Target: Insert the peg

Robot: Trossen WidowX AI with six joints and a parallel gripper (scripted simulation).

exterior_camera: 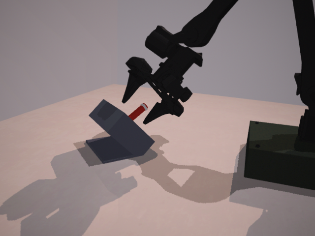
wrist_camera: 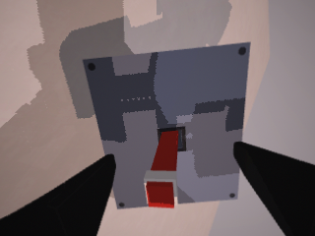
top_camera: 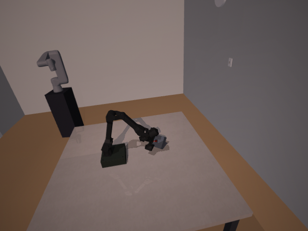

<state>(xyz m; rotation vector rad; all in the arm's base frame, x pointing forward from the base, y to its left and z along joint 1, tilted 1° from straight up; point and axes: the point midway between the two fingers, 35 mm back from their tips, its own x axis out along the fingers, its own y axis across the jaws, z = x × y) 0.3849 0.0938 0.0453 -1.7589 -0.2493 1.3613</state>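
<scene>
The red square peg lies 1 cm to the right of my gripper tip and 1 cm behind it. Round my gripper tip: sloped grey panel (3 cm to the left, 3 cm below, 2 cm ahead).
</scene>
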